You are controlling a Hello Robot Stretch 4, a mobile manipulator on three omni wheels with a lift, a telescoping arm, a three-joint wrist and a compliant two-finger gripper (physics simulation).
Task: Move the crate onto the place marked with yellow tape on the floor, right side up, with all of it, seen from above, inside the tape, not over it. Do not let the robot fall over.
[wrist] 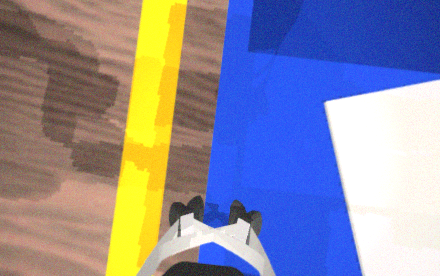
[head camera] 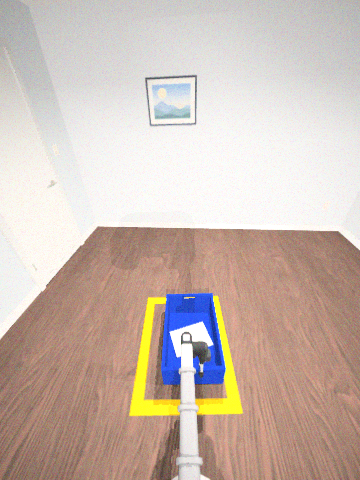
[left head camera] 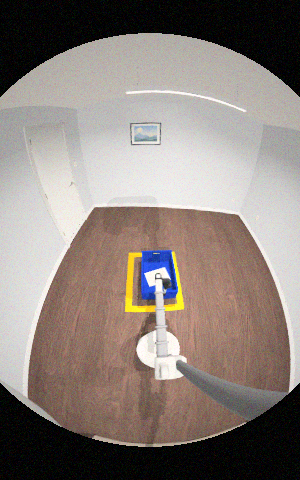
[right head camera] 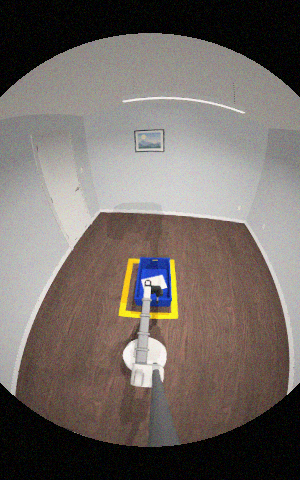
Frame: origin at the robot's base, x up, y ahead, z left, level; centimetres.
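Seen in the pictures: gripper, fingertip midpoint: [wrist: 216,213] [head camera: 200,371] [right head camera: 156,300].
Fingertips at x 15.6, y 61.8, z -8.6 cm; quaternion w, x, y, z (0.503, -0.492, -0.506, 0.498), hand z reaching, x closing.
Offsets run from my fingertips to a thing's top centre.
The blue crate @(dx +4.9, dy +28.7, dz +4.9 cm) [head camera: 172,375] [left head camera: 148,294] [right head camera: 138,300] [wrist: 280,150] stands right side up on the floor within the yellow tape [head camera: 141,380] [left head camera: 129,280] [right head camera: 125,295] [wrist: 145,100]. A strip of floor shows between it and the left tape, and between it and the near tape. Its right side looks very close to the right tape. Its far rim hides part of the far tape, so the gap there cannot be told. A white sheet @(dx -14.6, dy +29.7, dz +5.1 cm) [head camera: 202,331] [wrist: 390,175] lies inside. My gripper [head camera: 201,372] [wrist: 216,213] is shut on the crate's near wall, one fingertip on each side.
My arm [head camera: 188,425] [left head camera: 160,320] [right head camera: 144,325] reaches forward over the floor from the robot's white base [left head camera: 142,347] [right head camera: 131,355]. The back wall [head camera: 265,175] with a framed picture [head camera: 172,100] stands beyond the crate. A door [head camera: 25,165] is in the left wall.
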